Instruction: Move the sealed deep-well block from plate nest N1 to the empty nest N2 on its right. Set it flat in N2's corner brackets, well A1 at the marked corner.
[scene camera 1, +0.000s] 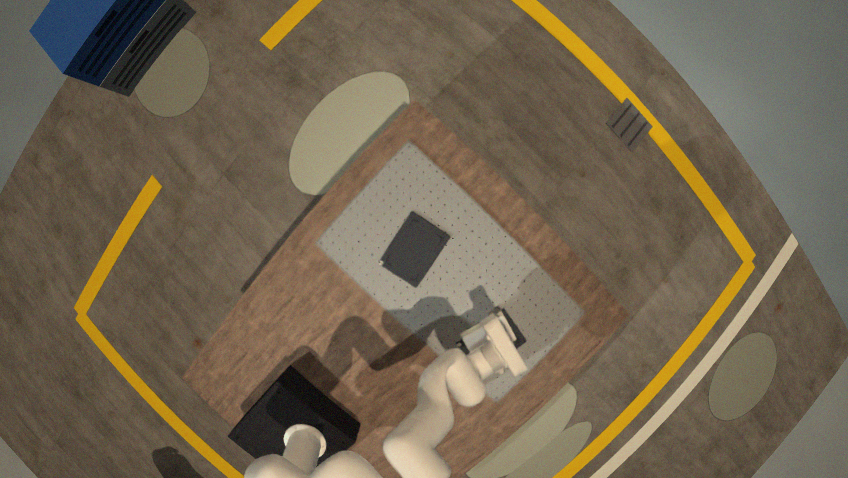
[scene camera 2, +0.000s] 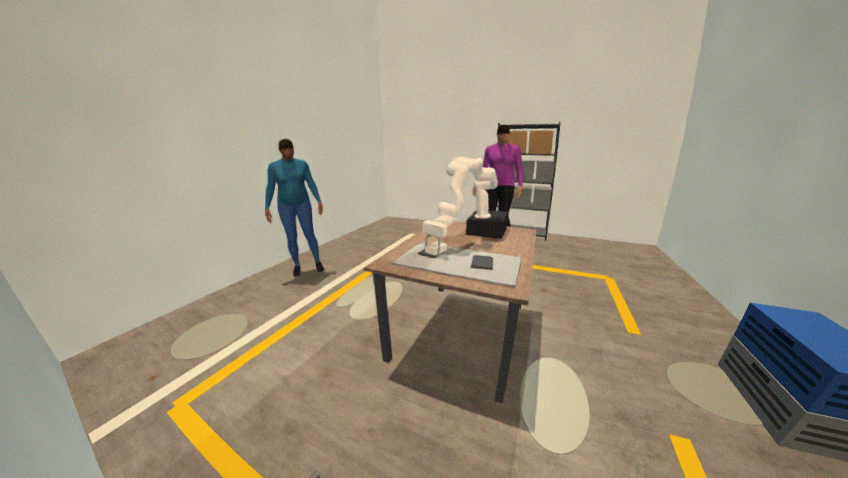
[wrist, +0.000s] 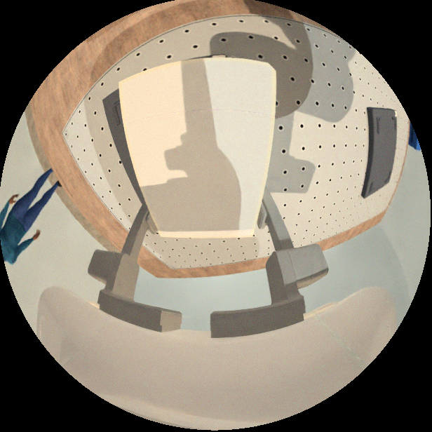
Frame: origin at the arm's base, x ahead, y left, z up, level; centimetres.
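Seen in the pictures: end effector, tool point: (scene camera 2: 432, 249); arm's base, origin of the base link: (scene camera 1: 305, 441) (scene camera 2: 482, 216).
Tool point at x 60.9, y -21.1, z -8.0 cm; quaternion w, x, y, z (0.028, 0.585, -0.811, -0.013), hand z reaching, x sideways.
Offsets run from my tool point to a thing's top centre. "spot": to the spot under its first point. Level surfaces: height alone.
The pale sealed block @(dx -3.9, dy +1.4, dz +1.8 cm) (scene camera 1: 473, 337) (scene camera 2: 437, 250) (wrist: 200, 145) is between the fingers of my gripper (scene camera 2: 434, 244) (wrist: 206, 220), which is shut on it. It overlaps the dark nest N2 @(spot: dx +1.8, dy -4.3, dz -2.9 cm) (scene camera 1: 515, 330) (scene camera 2: 425, 253) (wrist: 119, 122). In the wrist view a strip of N2 with a corner bracket shows past the block's left side, and the block hides most of the nest. I cannot tell whether the block touches N2, and well A1 cannot be made out. Nest N1 @(dx +1.4, dy +31.6, dz -2.6 cm) (scene camera 1: 415, 249) (scene camera 2: 482, 262) (wrist: 382, 150) is a bare dark plate with a small light mark at one corner.
Both nests are on the grey perforated board @(dz -4.0 cm) (scene camera 1: 409, 169) (scene camera 2: 504, 274) (wrist: 320, 170) on the wooden table @(dz -5.4 cm) (scene camera 1: 267, 302) (scene camera 2: 454, 286). The black base box (scene camera 1: 270, 412) (scene camera 2: 485, 226) carries the arm. Two people (scene camera 2: 292, 184) (scene camera 2: 502, 163) stand beyond the table, near a shelf rack (scene camera 2: 555, 178).
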